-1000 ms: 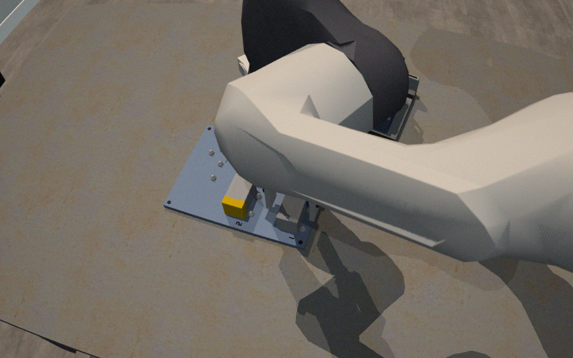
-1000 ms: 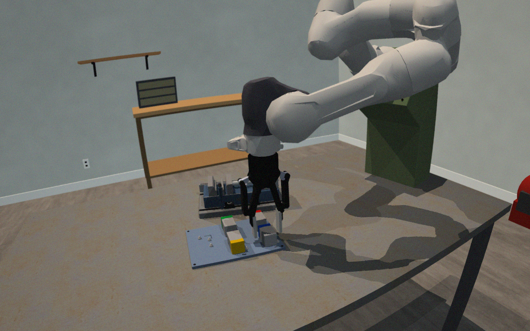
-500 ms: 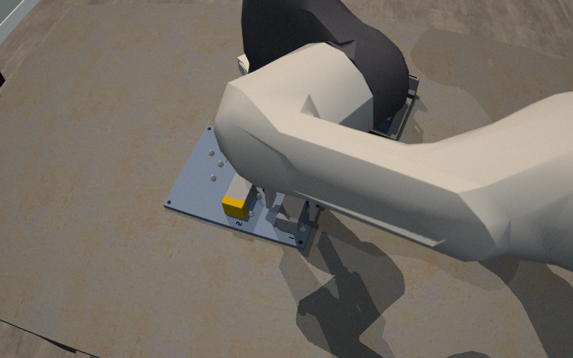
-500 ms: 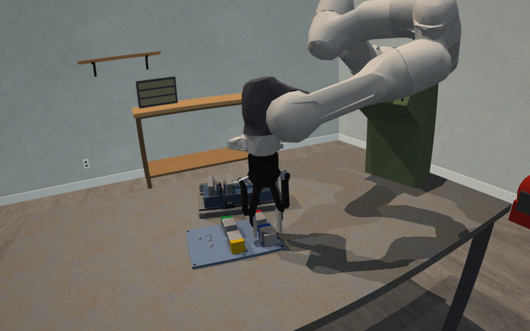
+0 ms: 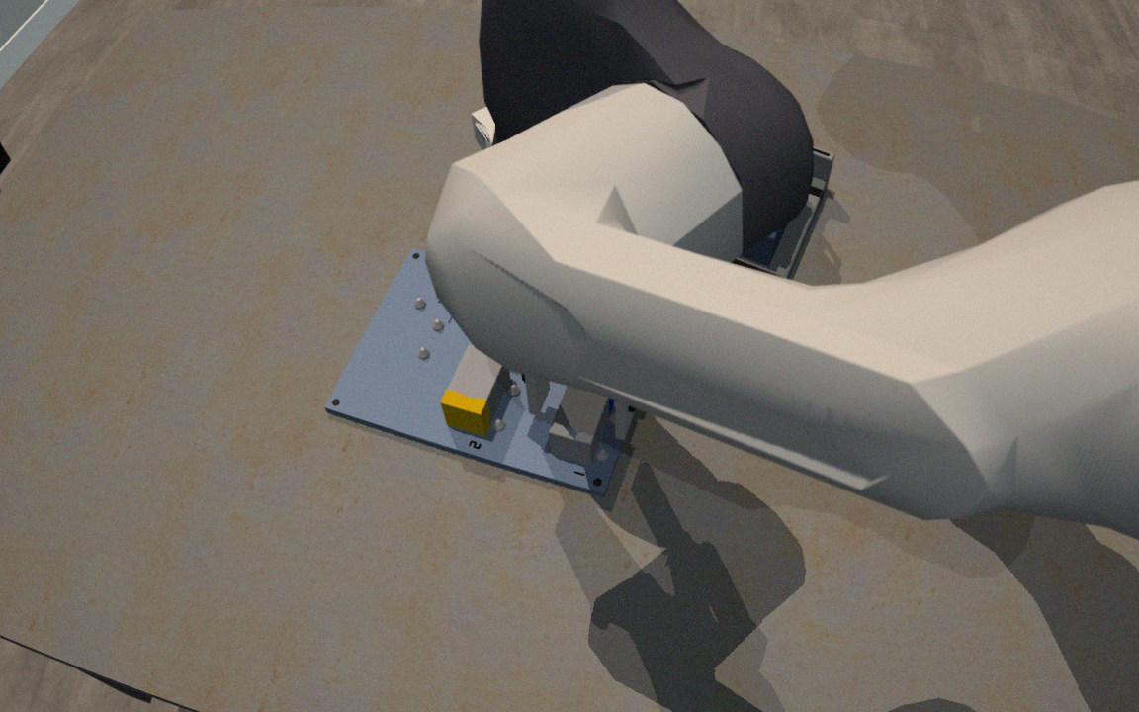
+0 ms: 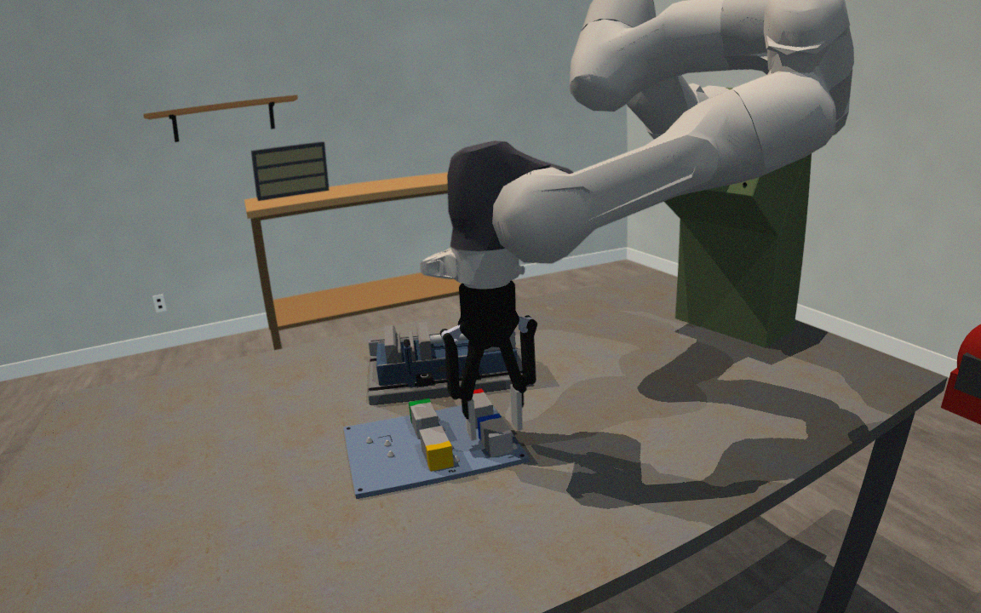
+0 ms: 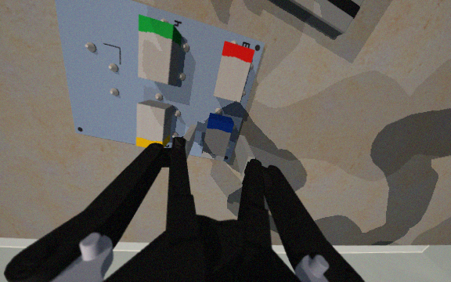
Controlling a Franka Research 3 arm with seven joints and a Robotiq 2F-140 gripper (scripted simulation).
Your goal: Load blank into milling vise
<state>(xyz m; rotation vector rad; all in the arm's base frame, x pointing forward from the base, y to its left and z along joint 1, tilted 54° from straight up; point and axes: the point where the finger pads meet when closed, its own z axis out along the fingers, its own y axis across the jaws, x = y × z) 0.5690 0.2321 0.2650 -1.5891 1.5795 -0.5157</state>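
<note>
Now: hand 40 mm above the blue-ended blank. From my hand the other things lie so: red-ended blank 20 mm ahead, 90 mm to the right, 40 mm below; then infeed plate 100 mm ahead, 20 mm to the right, 60 mm below; then yellow-ended blank 90 mm ahead, 20 mm to the left, 40 mm below.
</note>
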